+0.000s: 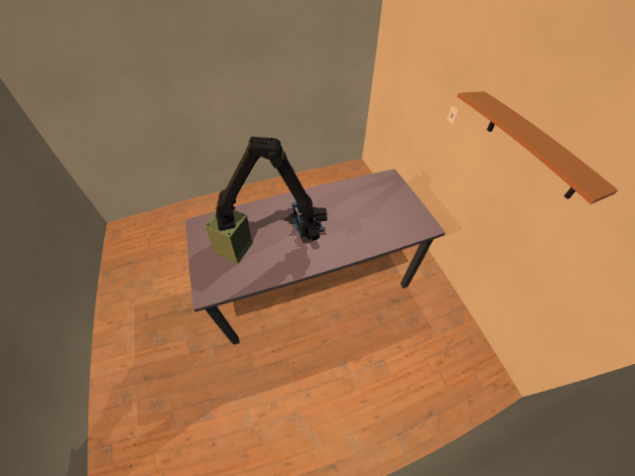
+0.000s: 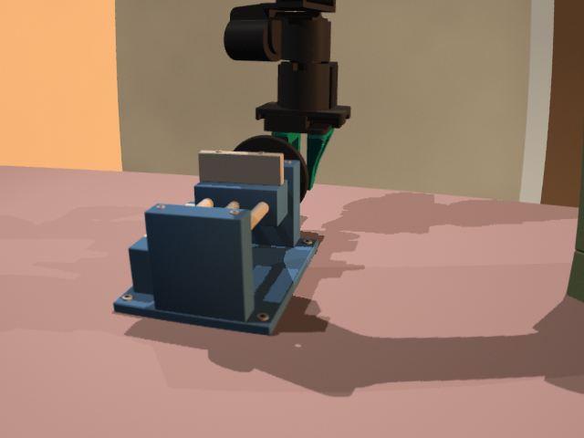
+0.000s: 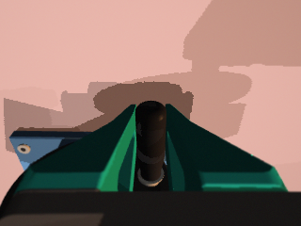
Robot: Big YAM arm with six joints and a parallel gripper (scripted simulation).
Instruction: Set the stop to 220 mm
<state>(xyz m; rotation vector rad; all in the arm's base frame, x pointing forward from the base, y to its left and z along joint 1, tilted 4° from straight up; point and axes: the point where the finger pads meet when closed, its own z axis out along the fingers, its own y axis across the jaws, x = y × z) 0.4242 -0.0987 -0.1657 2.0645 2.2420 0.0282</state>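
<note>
Right now the grey stop plate is 140 mm to the left of my hand, 30 mm ahead of it and 30 mm above it. Also, from my hand: black crank handle 10 mm to the left.
</note>
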